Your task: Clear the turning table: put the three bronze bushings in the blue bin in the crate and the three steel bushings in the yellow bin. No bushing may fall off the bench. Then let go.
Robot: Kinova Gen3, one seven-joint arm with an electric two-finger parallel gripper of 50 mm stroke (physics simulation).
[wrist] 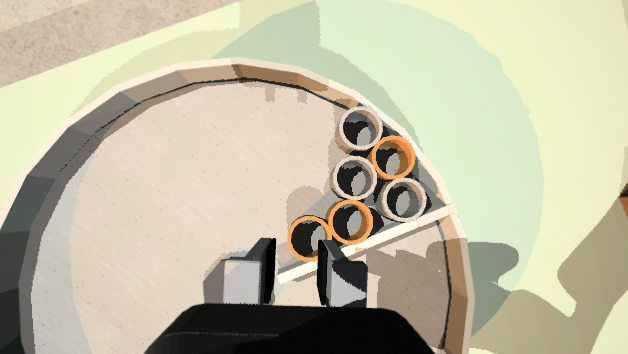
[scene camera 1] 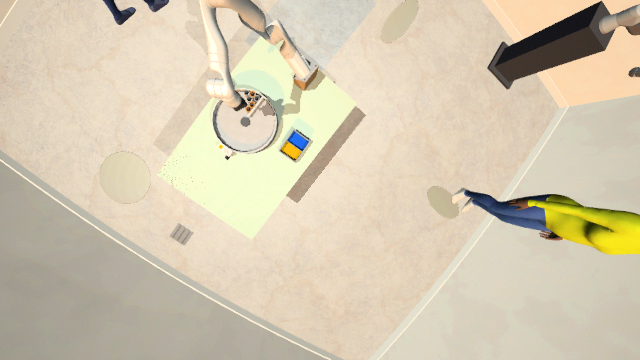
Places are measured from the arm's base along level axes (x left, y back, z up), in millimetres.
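Where they show: gripper, between the fingertips: point(wrist: 296, 261); arm's base, origin of its link: point(scene camera 1: 303, 73).
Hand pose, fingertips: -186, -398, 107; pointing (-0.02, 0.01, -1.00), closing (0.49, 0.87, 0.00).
Observation:
Things, the pixels of their top centre, and the offset from my fingertips, as dx, dy, dz. "*": a spot on its surface instead. Level surfaces: height alone.
- turning table, centre of its top: point(wrist: 236, 292) point(scene camera 1: 245, 121) +22, -73, -170
- pale bar, a spot on its surface: point(wrist: 380, 237) point(scene camera 1: 256, 104) * +35, +65, -145
- rim, a spot on its surface: point(wrist: 393, 138) * -37, +115, -140
- farthest up, centre of its top: point(wrist: 361, 127) -58, +93, -140
- bar's outer end, a spot on its surface: point(wrist: 424, 199) * +23, +114, -140
- crate, centre of its top: point(scene camera 1: 294, 146) +386, -31, -181
- yellow bin, a spot on its surface: point(scene camera 1: 291, 150) * +383, -66, -225
- pale green bench, height of its surface: dz -231
- dark hub, centre of its top: point(wrist: 236, 292) point(scene camera 1: 245, 121) +22, -73, -170
The turning table point(scene camera 1: 232, 135) point(wrist: 200, 150) holds six upright ring-shaped bushings, grouped between its rim and a pale bar point(scene camera 1: 256, 107) point(wrist: 380, 237). In the wrist view the bronze bushings are one nearest the fingers point(wrist: 290, 235), one beside it point(wrist: 350, 201) and one near the rim point(wrist: 393, 138). The steel bushings are one farthest up point(wrist: 361, 108), one in the middle point(wrist: 354, 158) and one near the bar's outer end point(wrist: 424, 199). My gripper point(scene camera 1: 243, 105) point(wrist: 296, 261) is partly open and empty; its right fingertip overlaps the nearest bronze bushing in view. Their height difference is unclear.
The crate point(scene camera 1: 304, 153), with its blue bin point(scene camera 1: 299, 140) and yellow bin point(scene camera 1: 291, 150), stands on the pale green bench point(scene camera 1: 240, 200), beside the turning table. A dark hub point(scene camera 1: 245, 121) stands at the turning table's centre. A raised rim surrounds it. A person point(scene camera 1: 575, 215) is off to the right.

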